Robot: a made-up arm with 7 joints.
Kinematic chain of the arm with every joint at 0, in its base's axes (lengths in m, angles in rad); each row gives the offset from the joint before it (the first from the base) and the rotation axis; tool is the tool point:
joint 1: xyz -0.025 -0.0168 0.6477 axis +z
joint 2: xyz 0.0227 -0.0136 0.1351 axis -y
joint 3: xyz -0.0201 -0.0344 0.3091 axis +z
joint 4: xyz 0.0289 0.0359 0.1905 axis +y
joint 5: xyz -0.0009 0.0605 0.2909 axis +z
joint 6: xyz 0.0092 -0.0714 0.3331 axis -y
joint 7: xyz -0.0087 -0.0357 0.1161 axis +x
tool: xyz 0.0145 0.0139 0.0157
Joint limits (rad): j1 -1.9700..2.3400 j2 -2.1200..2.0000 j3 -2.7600..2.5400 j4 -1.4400..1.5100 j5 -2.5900..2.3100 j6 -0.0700..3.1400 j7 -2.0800..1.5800
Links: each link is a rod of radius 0.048 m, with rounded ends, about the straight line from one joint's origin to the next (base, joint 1, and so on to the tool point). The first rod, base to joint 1, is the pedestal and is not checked.
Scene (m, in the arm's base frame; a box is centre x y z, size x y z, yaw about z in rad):
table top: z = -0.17
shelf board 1: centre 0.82 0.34 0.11 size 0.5 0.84 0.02 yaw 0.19
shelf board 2: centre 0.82 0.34 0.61 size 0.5 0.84 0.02 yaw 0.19
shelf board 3: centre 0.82 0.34 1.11 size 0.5 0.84 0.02 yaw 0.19
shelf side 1: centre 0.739 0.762 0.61 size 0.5 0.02 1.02 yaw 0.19
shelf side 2: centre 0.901 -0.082 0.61 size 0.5 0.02 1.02 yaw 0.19
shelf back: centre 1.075 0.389 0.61 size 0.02 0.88 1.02 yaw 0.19
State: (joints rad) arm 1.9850 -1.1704 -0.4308 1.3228 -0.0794 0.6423 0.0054
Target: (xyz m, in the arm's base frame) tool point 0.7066 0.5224 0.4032
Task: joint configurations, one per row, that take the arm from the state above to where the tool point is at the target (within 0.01 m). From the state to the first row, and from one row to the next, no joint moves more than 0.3 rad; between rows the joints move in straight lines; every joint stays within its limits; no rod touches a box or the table.
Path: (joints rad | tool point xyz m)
1: 1.8306 -1.1860 -0.3607 1.3495 0.1563 0.9149 0.0658 | 0.0305 0.9690 0.4688
2: 1.6761 -1.2015 -0.2906 1.3763 0.3919 1.1875 0.1262 | 0.1556 0.9060 0.4532
3: 1.5217 -1.2171 -0.2205 1.4030 0.6276 1.4601 0.1866 | 0.2606 0.8145 0.4367
4: 1.3672 -1.2326 -0.1504 1.4298 0.8632 1.7327 0.2470 | 0.3316 0.7048 0.4198
5: 1.2128 -1.2482 -0.0803 1.4565 1.0989 2.0053 0.3075 | 0.3617 0.5950 0.4056
6: 1.0583 -1.2637 -0.0102 1.4833 1.3346 2.2779 0.3679 | 0.3557 0.5052 0.3988
7: 0.9039 -1.2793 0.0599 1.5100 1.5702 2.5505 0.4283 | 0.3303 0.4500 0.4032
8: 0.9589 -1.2821 -0.0503 1.5100 1.3888 2.2660 0.3589 | 0.4063 0.4315 0.3823
9: 1.0140 -1.2848 -0.1605 1.5100 1.2074 1.9815 0.2896 | 0.4812 0.4329 0.3722
10: 1.0691 -1.2876 -0.2707 1.5100 1.0260 1.6970 0.2202 | 0.5478 0.4494 0.3692
11: 1.1241 -1.2904 -0.3808 1.5100 0.8446 1.4125 0.1509 | 0.6025 0.4735 0.3702
12: 1.1792 -1.2932 -0.4910 1.5100 0.6632 1.1280 0.0816 | 0.6453 0.4974 0.3745
13: 1.2343 -1.2960 -0.6012 1.5100 0.4818 0.8435 0.0122 | 0.6789 0.5146 0.3841
14: 1.2893 -1.2988 -0.7114 1.5100 0.3004 0.5589 -0.0571 | 0.7066 0.5224 0.4032

